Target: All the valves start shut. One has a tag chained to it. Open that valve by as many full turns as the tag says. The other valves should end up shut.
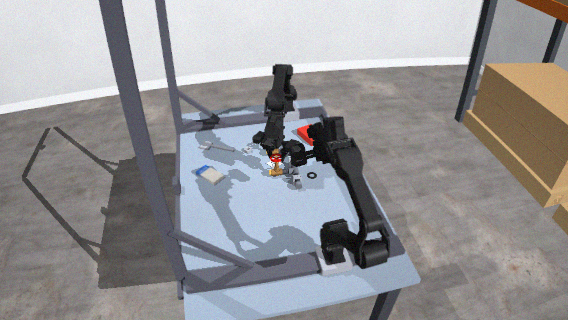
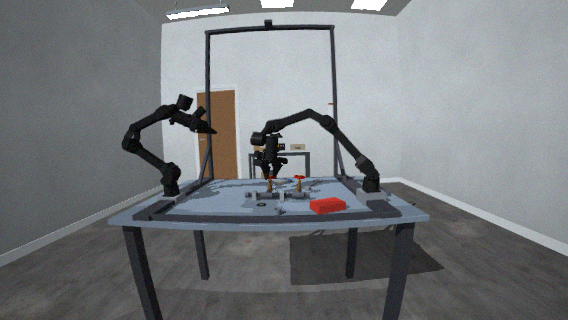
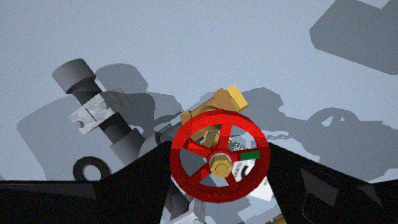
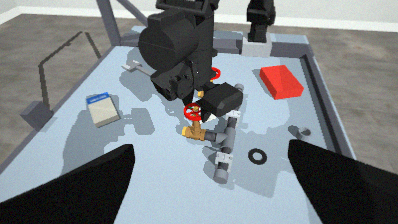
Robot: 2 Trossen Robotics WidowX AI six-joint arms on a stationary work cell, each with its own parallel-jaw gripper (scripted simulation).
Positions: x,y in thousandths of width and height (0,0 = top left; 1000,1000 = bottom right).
Labels:
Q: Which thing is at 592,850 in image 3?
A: A red handwheel.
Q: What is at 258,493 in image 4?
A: A blue-and-beige box.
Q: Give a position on a red block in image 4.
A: At 707,373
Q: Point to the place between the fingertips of my left gripper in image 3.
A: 546,667

